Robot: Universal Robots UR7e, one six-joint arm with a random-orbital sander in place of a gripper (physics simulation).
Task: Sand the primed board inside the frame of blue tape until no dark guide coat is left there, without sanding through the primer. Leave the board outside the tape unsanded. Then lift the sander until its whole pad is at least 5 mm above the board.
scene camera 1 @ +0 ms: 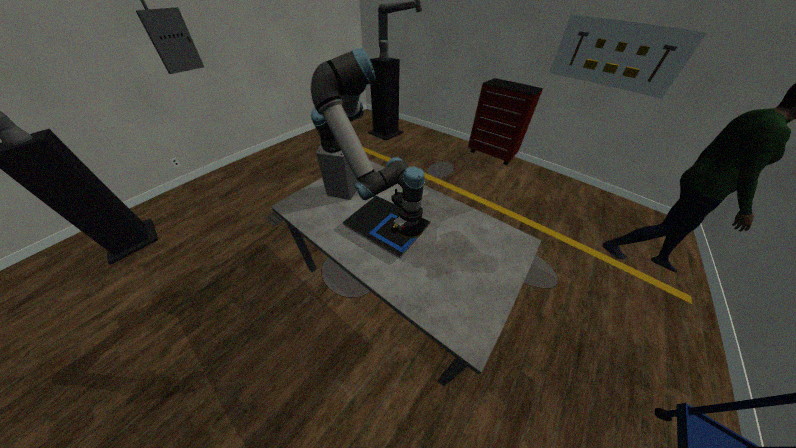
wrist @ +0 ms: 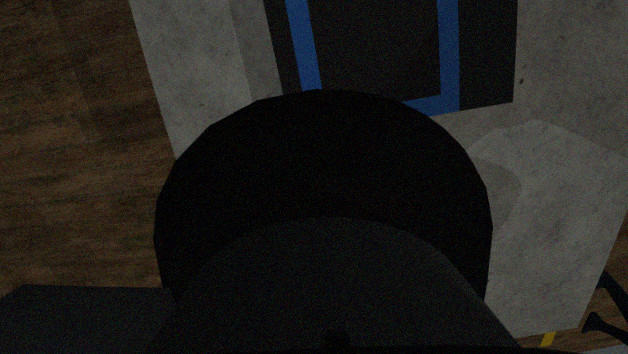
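Seen in the pictures: arm's base at its link origin: [scene camera 1: 334, 143].
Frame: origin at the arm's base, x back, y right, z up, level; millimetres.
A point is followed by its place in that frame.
The dark primed board [scene camera 1: 364, 215] @[x -332, y 99, z -305 mm] [wrist: 487, 60] @[x -594, y -78, z -304 mm] lies on the table, with a frame of blue tape [scene camera 1: 387, 241] @[x -568, y 150, z -304 mm] [wrist: 448, 50] @[x -581, y -26, z -304 mm] on it. The board surface that shows inside the tape looks dark in both views. The sander [scene camera 1: 411, 223] [wrist: 320, 160] is upright over the right-hand part of the board in the scene view and covers a side of the tape frame. In the wrist view its round black body hides part of the board and tape. Whether the pad touches the board cannot be told. The sander has no fingers that open or shut.
The grey table [scene camera 1: 445, 289] @[x -941, y 152, z -348 mm] [wrist: 545, 220] @[x -865, y -279, z -348 mm] bears the board. The arm's grey pedestal [scene camera 1: 335, 175] @[x -52, y 69, z -169 mm] stands at its back left. A person in a green top [scene camera 1: 729, 147] is at the right, beyond the yellow floor line [scene camera 1: 518, 217]. A red drawer cabinet [scene camera 1: 504, 119] stands near the wall.
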